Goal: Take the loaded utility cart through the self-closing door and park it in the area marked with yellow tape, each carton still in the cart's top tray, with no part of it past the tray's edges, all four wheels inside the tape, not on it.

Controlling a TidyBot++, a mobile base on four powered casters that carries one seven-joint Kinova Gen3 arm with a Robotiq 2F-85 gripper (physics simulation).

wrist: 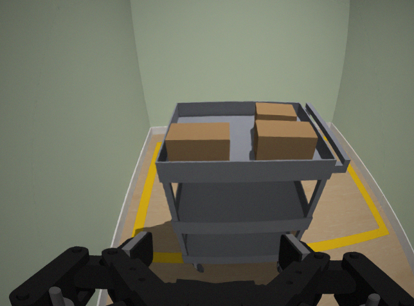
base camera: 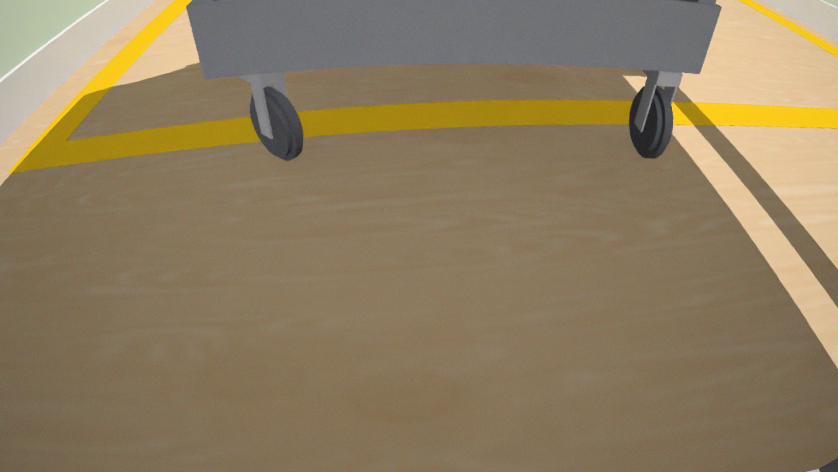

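Places are measured from the arm's base along level axes (x ahead, y left, z up), in millimetres.
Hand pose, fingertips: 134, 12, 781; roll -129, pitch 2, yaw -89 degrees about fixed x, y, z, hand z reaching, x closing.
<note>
After its pixels a point has its place, as x, y, z.
The grey utility cart (base camera: pixel 451 35) {607, -55, -233} (wrist: pixel 241 226) stands upright ahead. Its near left wheel (base camera: pixel 277 124) {597, 151, -333} and near right wheel (base camera: pixel 650 123) {601, -320, -337} overlap the near line of the yellow tape (base camera: pixel 469 114) {716, -97, -396} (wrist: pixel 147 195) in the base view; their bottoms show on my side of that line. The far wheels are hidden. In the top tray (wrist: pixel 240 171) sit a left carton (wrist: pixel 198 144), a right near carton (wrist: pixel 285 141) and a right far carton (wrist: pixel 275 110), all within its edges. My gripper (wrist: pixel 215 248) is open and empty, apart from the cart. The door does not show.
Green walls (wrist: pixel 65 125) (base camera: pixel 29 23) {967, 756, -255} with pale baseboards (base camera: pixel 35 87) {885, 737, -361} stand to the left, right and behind the cart. The handle bar (wrist: pixel 327 133) runs along the cart's right side. The tape's near right corner (wrist: pixel 382 231) shows right of the cart.
</note>
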